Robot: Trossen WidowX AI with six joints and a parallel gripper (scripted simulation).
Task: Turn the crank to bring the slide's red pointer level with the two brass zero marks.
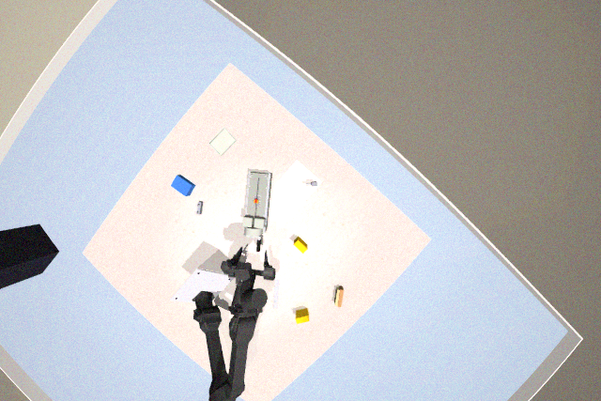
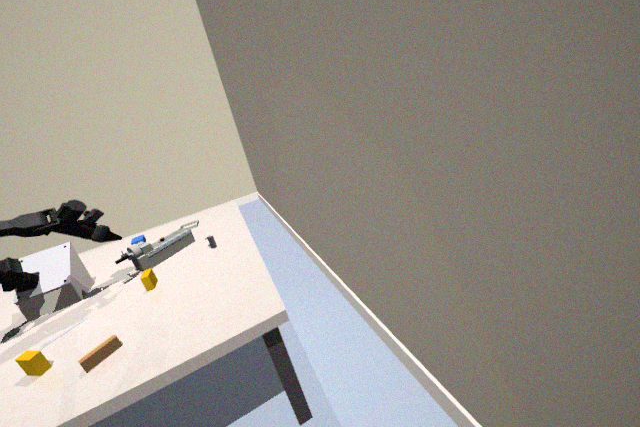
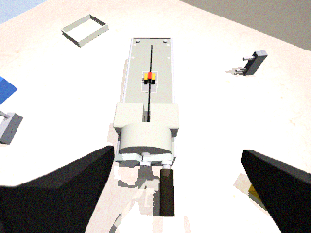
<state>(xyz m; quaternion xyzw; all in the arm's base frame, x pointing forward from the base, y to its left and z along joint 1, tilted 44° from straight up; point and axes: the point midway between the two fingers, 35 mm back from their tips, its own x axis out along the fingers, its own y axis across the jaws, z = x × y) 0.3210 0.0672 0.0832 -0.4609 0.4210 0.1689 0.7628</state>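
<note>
Now: the dark brown crank handle 2 cm behind my gripper tip, 1 cm to the right of it and 9 cm below it. The rest, counted from my gripper tip: blue block 12 cm behind, 43 cm to the left, 17 cm below; then crank 1 cm behind, 1 cm to the left, 10 cm below; then red pointer 10 cm ahead, 13 cm to the left, 11 cm below.
</note>
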